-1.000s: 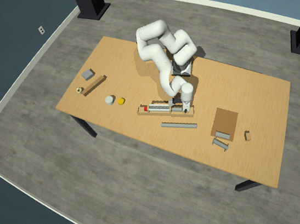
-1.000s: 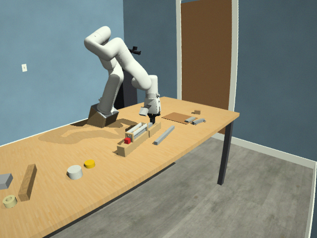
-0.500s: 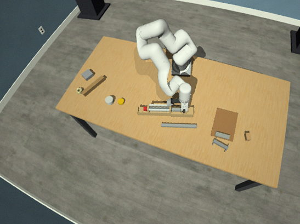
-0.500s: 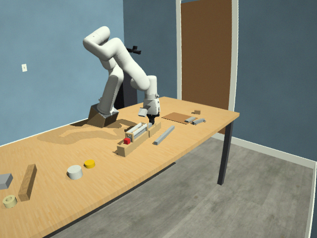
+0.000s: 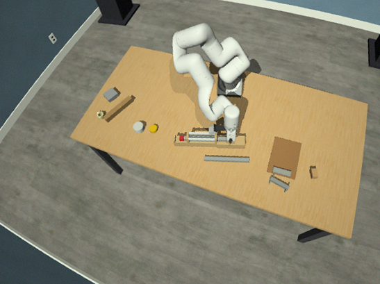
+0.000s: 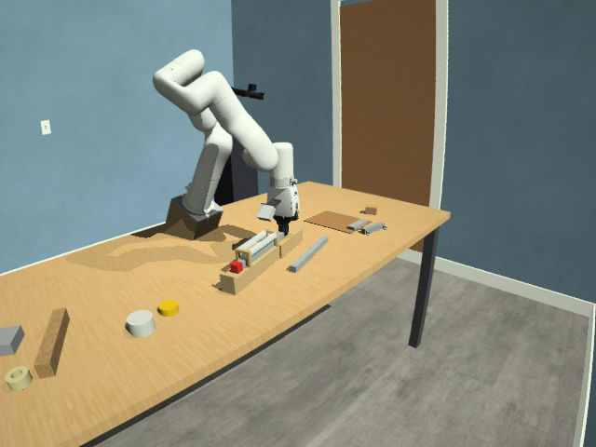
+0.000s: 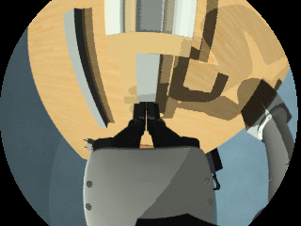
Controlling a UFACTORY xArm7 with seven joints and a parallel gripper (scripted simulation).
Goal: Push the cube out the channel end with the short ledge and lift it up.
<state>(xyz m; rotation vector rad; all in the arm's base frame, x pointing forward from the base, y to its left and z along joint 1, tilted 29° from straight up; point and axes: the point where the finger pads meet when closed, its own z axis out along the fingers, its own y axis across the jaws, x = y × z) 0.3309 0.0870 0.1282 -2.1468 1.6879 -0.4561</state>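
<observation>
The red cube lies 270 mm to the right of my hand, 70 mm ahead of it and 10 mm below it. From my hand the other things lie so: long grey bar: 110 mm ahead, 60 mm below, 10 mm to the left; then yellow disc: 480 mm to the right, 60 mm below, 40 mm ahead; then small wooden block: 500 mm to the left, 50 mm below, 50 mm ahead.
</observation>
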